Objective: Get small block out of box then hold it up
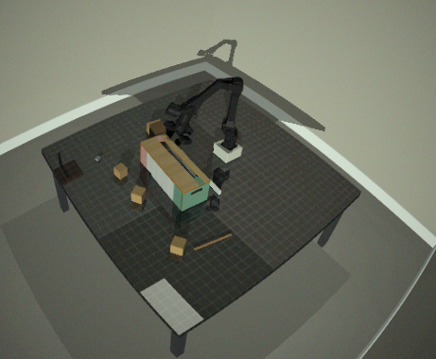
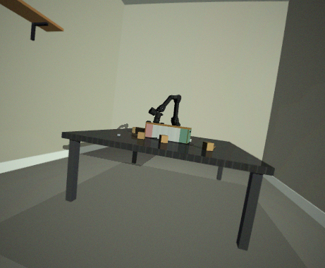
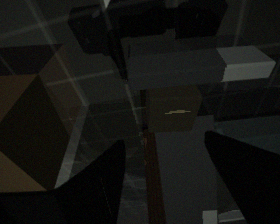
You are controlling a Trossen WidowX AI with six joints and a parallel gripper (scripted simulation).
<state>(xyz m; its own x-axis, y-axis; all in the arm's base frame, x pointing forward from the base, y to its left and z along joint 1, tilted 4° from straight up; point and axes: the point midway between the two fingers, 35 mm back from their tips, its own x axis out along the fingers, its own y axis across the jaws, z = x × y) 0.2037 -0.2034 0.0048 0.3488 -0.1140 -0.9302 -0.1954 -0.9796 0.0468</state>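
Right now my gripper tip is 20 mm above the tan block, 10 mm to the right of it and 10 mm past it. The rest, counted from my gripper tip: small grey bit 330 mm ahead, 220 mm to the right, 30 mm below; then long box 160 mm to the left, 100 mm ahead, 20 mm above; then thin stick 540 mm to the left, 260 mm ahead, 40 mm below.
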